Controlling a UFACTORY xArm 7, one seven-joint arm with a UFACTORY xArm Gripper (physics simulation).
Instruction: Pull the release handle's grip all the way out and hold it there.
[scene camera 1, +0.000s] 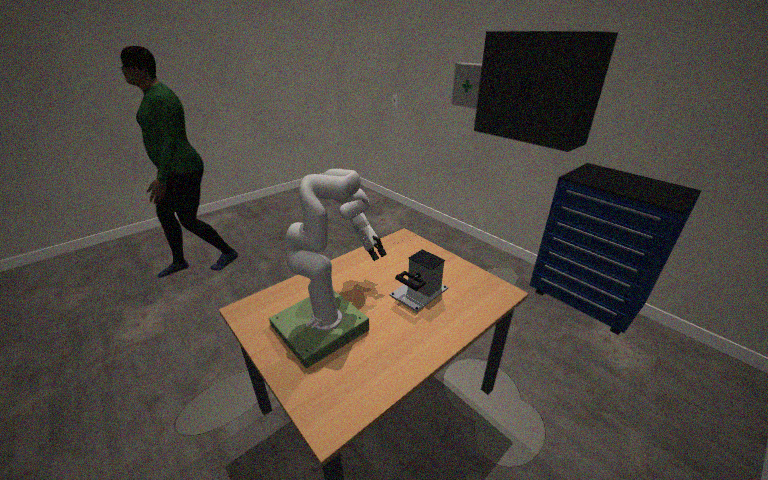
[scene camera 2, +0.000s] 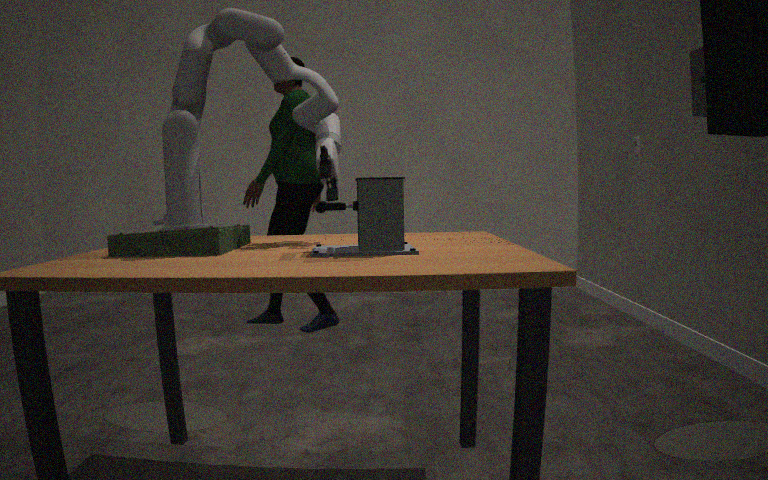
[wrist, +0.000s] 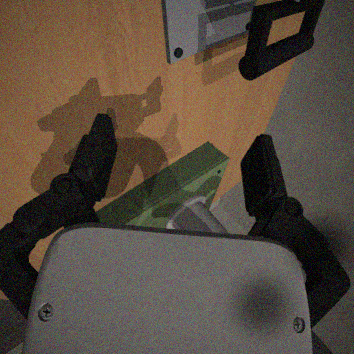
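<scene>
The release handle's black grip (scene camera 1: 408, 281) (scene camera 2: 331, 207) (wrist: 280, 56) is a rectangular loop. It stands out from the side of a grey box (scene camera 1: 432, 278) (scene camera 2: 380, 216) that faces the arm's base. A short thin rod shows between grip and box in scene camera 2. The box stands on a light metal plate (scene camera 1: 400, 296) (scene camera 2: 334, 249) (wrist: 182, 30) with dark bolts. My gripper (scene camera 1: 378, 256) (scene camera 2: 332, 198) (wrist: 182, 138) is open and empty, pointing down. In scene camera 1 it is apart from the grip, above and to its left. The box does not show in the wrist view.
The arm stands on a green block (scene camera 1: 294, 328) (scene camera 2: 169, 242) (wrist: 165, 187) on the wooden table (scene camera 1: 396, 362) (scene camera 2: 481, 263) (wrist: 55, 55). A person in green (scene camera 1: 164, 124) (scene camera 2: 291, 141) is behind the table. A blue drawer cabinet (scene camera 1: 606, 249) stands at the right.
</scene>
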